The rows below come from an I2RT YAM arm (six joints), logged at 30 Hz.
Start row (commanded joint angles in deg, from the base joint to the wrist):
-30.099 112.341 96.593 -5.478 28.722 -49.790
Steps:
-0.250 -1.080 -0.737 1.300 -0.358 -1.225
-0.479 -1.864 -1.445 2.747 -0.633 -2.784
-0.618 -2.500 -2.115 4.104 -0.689 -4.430
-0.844 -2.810 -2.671 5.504 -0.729 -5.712
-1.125 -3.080 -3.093 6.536 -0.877 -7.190
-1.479 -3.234 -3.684 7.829 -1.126 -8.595
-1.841 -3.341 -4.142 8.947 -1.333 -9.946
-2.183 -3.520 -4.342 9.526 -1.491 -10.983
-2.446 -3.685 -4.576 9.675 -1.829 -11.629
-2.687 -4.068 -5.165 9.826 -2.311 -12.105
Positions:
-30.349 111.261 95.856 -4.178 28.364 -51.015
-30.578 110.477 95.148 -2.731 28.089 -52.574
-30.717 109.841 94.478 -1.374 28.033 -54.220
-30.943 109.531 93.922 0.026 27.993 -55.502
-31.224 109.261 93.500 1.058 27.845 -56.980
-31.578 109.107 92.909 2.351 27.596 -58.385
-31.940 109.000 92.451 3.469 27.389 -59.736
-32.282 108.821 92.251 4.048 27.231 -60.773
-32.545 108.656 92.017 4.197 26.893 -61.419
-32.786 108.273 91.428 4.348 26.411 -61.895

